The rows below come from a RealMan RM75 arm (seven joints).
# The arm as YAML. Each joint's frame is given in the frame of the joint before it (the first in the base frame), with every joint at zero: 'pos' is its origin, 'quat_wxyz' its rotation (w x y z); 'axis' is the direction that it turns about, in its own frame. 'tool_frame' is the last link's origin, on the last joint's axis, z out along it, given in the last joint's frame.
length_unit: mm
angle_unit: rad
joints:
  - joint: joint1
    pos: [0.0, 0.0, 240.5]
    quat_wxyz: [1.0, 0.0, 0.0, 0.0]
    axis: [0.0, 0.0, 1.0]
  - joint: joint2
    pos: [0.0, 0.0, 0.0]
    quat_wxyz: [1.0, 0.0, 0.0, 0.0]
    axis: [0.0, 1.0, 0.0]
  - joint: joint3
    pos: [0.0, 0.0, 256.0]
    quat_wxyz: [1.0, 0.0, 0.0, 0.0]
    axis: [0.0, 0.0, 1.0]
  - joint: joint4
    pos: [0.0, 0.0, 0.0]
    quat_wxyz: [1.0, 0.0, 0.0, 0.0]
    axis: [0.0, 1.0, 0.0]
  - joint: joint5
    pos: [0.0, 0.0, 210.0]
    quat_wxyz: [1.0, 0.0, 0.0, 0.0]
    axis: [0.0, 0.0, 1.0]
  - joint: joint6
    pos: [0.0, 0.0, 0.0]
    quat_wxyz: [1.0, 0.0, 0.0, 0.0]
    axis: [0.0, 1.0, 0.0]
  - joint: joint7
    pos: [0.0, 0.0, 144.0]
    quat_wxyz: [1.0, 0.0, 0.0, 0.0]
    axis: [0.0, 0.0, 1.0]
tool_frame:
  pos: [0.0, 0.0, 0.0]
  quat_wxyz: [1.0, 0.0, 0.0, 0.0]
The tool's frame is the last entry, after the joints.
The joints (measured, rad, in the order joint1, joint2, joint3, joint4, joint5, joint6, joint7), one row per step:
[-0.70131, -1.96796, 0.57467, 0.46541, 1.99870, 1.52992, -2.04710]
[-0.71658, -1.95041, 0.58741, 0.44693, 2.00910, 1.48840, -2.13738]
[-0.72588, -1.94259, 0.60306, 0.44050, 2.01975, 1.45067, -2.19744]
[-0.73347, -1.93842, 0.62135, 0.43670, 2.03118, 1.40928, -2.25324]
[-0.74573, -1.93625, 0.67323, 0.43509, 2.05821, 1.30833, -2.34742]
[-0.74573, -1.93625, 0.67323, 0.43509, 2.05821, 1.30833, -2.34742]
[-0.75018, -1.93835, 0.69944, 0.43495, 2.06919, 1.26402, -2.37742]
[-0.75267, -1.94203, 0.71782, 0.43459, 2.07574, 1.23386, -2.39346]
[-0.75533, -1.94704, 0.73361, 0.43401, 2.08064, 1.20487, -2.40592]
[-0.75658, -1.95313, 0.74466, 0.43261, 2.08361, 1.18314, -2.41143]
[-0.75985, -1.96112, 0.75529, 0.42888, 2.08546, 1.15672, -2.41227]
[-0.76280, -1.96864, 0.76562, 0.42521, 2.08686, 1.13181, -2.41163]
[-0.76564, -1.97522, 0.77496, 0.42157, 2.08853, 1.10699, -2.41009]
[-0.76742, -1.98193, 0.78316, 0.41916, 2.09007, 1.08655, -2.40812]
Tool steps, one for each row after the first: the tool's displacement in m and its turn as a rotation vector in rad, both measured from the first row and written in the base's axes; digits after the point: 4 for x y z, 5 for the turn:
[-0.0025, 0.0073, 0.0020, -0.02718, 0.00572, 0.08702]
[-0.0048, 0.0125, 0.0019, -0.04048, 0.02106, 0.14616]
[-0.0074, 0.0172, 0.0006, -0.04912, 0.03998, 0.20301]
[-0.0145, 0.0266, -0.0041, -0.04717, 0.10249, 0.30365]
[-0.0145, 0.0266, -0.0041, -0.04717, 0.10249, 0.30365]
[-0.0173, 0.0299, -0.0073, -0.04168, 0.13376, 0.33580]
[-0.0189, 0.0317, -0.0104, -0.03729, 0.15477, 0.35358]
[-0.0200, 0.0334, -0.0137, -0.03127, 0.17243, 0.36816]
[-0.0208, 0.0340, -0.0173, -0.02734, 0.18440, 0.37694]
[-0.0208, 0.0350, -0.0219, -0.02054, 0.19694, 0.38293]
[-0.0209, 0.0359, -0.0263, -0.01374, 0.20937, 0.38717]
[-0.0213, 0.0369, -0.0300, -0.00546, 0.22232, 0.39092]
[-0.0214, 0.0374, -0.0336, 0.00071, 0.23326, 0.39306]

